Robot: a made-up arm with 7 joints. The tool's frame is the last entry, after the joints.
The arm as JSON. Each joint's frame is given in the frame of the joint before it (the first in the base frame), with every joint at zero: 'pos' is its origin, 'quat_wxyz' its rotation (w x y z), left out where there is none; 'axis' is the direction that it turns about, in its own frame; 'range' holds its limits. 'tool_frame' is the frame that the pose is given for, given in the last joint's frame.
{
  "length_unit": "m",
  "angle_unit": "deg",
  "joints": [
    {
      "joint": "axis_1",
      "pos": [
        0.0,
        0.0,
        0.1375
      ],
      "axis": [
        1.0,
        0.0,
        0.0
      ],
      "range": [
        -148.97,
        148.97
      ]
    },
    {
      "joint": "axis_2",
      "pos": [
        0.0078,
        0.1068,
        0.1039
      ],
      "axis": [
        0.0,
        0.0,
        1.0
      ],
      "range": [
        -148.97,
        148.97
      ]
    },
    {
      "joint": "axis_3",
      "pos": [
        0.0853,
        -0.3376,
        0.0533
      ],
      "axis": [
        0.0,
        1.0,
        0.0
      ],
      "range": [
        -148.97,
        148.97
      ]
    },
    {
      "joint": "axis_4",
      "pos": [
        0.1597,
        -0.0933,
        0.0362
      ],
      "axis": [
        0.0,
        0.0,
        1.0
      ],
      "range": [
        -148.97,
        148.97
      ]
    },
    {
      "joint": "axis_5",
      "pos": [
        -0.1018,
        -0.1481,
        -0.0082
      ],
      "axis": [
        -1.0,
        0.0,
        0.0
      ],
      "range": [
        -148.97,
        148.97
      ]
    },
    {
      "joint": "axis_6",
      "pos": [
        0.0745,
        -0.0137,
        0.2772
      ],
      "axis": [
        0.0,
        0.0,
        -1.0
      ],
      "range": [
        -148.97,
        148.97
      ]
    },
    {
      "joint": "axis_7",
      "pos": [
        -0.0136,
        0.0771,
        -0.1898
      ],
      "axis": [
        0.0,
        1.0,
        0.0
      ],
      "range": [
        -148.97,
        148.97
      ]
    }
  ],
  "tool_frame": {
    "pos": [
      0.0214,
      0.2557,
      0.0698
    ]
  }
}
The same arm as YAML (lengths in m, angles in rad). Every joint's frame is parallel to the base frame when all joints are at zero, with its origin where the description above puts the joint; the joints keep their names.
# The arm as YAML. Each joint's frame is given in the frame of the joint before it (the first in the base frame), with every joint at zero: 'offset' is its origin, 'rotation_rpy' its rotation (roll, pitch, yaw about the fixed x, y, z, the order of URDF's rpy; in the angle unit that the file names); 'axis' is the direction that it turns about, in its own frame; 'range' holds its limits. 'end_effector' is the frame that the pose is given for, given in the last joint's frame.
length_unit: m
angle_unit: rad
chain:
  - id: axis_1
    offset: [0.0, 0.0, 0.1375]
    rotation_rpy: [0.0, 0.0, 0.0]
    axis: "+x"
    range: [-2.6, 2.6]
  - id: axis_2
    offset: [0.0078, 0.1068, 0.1039]
    rotation_rpy: [0.0, 0.0, 0.0]
    axis: "+z"
    range: [-2.6, 2.6]
  - id: axis_3
    offset: [0.0853, -0.3376, 0.0533]
    rotation_rpy: [0.0, 0.0, 0.0]
    axis: "+y"
    range: [-2.6, 2.6]
  - id: axis_4
    offset: [0.1597, -0.0933, 0.0362]
    rotation_rpy: [0.0, 0.0, 0.0]
    axis: "+z"
    range: [-2.6, 2.6]
  - id: axis_5
    offset: [-0.1018, -0.1481, -0.0082]
    rotation_rpy: [0.0, 0.0, 0.0]
    axis: "-x"
    range: [-2.6, 2.6]
  - id: axis_6
    offset: [0.0745, -0.0137, 0.2772]
    rotation_rpy: [0.0, 0.0, 0.0]
    axis: "-z"
    range: [-2.6, 2.6]
  - id: axis_7
    offset: [-0.0136, 0.0771, -0.1898]
    rotation_rpy: [0.0, 0.0, 0.0]
    axis: "+y"
    range: [-2.6, 2.6]
end_effector:
  offset: [0.0214, 0.2557, 0.0698]
  rotation_rpy: [0.0, 0.0, 0.0]

